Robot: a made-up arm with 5 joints.
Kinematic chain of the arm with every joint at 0, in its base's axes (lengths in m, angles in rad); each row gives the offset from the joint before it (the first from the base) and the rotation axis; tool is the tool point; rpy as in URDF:
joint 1: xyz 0.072 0 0.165 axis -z
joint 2: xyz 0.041 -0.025 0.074 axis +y
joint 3: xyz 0.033 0 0.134 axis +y
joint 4: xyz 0.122 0 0.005 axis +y
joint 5: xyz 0.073 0.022 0 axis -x
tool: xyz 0 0 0 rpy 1.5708 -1.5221 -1.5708
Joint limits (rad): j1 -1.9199..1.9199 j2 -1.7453..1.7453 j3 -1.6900..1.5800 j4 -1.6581..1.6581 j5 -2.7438..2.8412
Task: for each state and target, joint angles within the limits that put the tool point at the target. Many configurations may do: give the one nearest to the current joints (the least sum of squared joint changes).
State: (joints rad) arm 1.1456 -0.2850 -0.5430 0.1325 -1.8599
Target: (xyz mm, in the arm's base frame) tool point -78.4 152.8 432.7
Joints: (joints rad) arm 0.8073 -1.4849 -0.7991 0.1150 -1.8599
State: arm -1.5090 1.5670 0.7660 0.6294 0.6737
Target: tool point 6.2 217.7 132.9
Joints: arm -1.8775 0.7976 0.2488 0.4964 0.6737
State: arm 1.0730 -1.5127 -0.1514 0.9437 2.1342
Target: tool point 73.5 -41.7 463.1
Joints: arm 1.4629 -1.1400 -0.0635 0.8902 2.1342
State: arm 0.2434 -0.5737 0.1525 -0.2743 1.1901
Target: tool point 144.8 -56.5 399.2
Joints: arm 0.6274 -1.3024 0.8328 -0.0023 1.1901
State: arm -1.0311 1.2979 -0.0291 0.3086 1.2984
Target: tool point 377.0 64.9 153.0
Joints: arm -0.2193 0.9837 -0.2821 0.2125 1.2984
